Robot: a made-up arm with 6 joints.
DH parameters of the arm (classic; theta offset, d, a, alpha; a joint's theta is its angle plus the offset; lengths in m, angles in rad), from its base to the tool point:
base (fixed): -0.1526 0 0.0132 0
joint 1: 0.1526 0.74 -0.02 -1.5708
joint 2: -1.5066 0 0.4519 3.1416
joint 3: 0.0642 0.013 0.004 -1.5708
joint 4: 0 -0.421 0.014 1.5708
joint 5: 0 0.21 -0.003 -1.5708
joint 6: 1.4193 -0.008 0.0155 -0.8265
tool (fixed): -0.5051 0.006 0 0
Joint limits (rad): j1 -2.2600..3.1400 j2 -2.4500..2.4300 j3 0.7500..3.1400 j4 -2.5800..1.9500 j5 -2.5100..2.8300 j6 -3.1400..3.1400
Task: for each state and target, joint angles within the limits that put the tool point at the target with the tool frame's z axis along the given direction. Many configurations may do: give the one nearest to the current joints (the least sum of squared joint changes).
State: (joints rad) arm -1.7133 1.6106 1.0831 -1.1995 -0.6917 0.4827
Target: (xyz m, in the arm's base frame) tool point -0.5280 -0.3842 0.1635 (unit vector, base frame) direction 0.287 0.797 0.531
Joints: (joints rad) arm -2.2600 2.1397 1.5859 -0.6283 -1.0044 0.4439
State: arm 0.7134 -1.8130 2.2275 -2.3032 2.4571 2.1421
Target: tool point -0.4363 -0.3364 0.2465 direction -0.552 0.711 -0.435
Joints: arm 0.9274 -1.7531 3.1208 -2.5800 2.7074 2.2171
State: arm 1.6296 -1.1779 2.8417 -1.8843 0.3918 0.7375
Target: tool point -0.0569 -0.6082 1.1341 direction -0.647 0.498 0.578
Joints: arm 1.7050 -0.3710 3.1400 -2.4572 -0.3200 1.2448
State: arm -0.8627 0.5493 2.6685 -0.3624 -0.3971 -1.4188
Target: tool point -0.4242 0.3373 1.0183 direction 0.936 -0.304 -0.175
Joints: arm -1.0737 -0.2646 3.1400 0.1205 -0.0827 -1.9605
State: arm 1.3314 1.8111 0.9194 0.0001 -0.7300 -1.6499
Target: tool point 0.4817 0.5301 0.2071 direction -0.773 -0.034 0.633
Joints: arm 1.1565 2.0501 1.2424 -0.0419 -0.5436 -1.1138
